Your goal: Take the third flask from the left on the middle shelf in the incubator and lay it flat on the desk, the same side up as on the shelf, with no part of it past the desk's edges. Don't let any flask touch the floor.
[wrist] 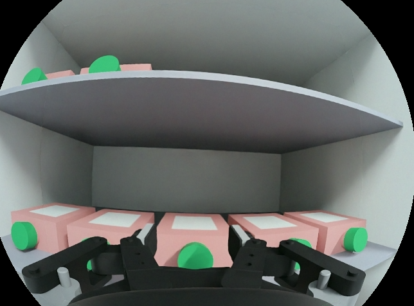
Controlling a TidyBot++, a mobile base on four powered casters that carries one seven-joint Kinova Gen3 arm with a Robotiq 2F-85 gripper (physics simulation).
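Note:
The third flask from the left (192, 241), a pink box shape with a white label on top and a green cap toward me, lies on the middle shelf (376, 253). My gripper (192, 236) is partly open, with nothing held. Its fingertips show to the left and right of this flask, over the gaps to its neighbours; how high they are against its sides is hard to tell. The lower part of the cap is hidden by the gripper. The desk does not show in the wrist view.
Similar flasks stand close on both sides: second (111, 231) and first (52, 226) to the left, fourth (274, 233) and fifth (327, 231) to the right. The upper shelf (200, 112) hangs above, bearing flasks at its left. The incubator's side walls and back wall (185, 180) enclose them.

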